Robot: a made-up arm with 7 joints.
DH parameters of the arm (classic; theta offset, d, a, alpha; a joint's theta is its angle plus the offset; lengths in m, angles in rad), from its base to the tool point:
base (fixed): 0 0.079 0 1.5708
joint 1: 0 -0.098 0.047 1.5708
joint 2: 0 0.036 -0.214 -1.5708
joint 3: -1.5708 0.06 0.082 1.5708
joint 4: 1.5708 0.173 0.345 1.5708
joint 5: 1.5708 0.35 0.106 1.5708
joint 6: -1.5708 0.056 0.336 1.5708
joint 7: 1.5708 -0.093 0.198 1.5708
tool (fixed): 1.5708 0.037 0 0
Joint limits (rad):
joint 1: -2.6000..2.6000
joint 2: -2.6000..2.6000
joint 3: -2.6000..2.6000
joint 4: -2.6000..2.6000
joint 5: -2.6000..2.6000
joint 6: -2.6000..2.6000
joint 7: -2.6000..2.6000
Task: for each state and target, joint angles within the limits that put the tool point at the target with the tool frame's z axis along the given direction. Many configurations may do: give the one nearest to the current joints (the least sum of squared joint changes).
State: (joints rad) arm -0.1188 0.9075 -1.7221 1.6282 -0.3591 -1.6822 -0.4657
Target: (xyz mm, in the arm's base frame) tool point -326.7 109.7 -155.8 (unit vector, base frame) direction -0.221 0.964 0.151
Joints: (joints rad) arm -0.2292 1.1632 -1.8766 1.5015 -0.6991 -1.4619 -0.6628
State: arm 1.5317 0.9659 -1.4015 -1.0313 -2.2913 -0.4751 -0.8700
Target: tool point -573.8 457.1 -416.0 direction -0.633 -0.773 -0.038
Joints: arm 0.9487 0.9439 -2.0306 -1.1275 -1.6981 0.1747 -0.6908
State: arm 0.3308 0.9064 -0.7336 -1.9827 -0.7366 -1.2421 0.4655
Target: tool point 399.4 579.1 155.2 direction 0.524 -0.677 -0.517
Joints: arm 1.0021 1.2899 -0.9375 -2.2406 -0.7508 -1.3182 0.4696
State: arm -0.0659 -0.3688 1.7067 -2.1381 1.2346 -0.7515 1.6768
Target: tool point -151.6 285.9 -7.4 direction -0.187 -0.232 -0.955
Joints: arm -0.0742 -0.7628 2.0088 -2.3505 1.7143 -0.8030 2.1512
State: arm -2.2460 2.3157 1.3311 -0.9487 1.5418 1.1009 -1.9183
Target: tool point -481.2 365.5 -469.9 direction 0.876 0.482 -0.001
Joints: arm -1.3833 1.9508 1.4168 -1.5754 0.9994 1.3727 -1.4519
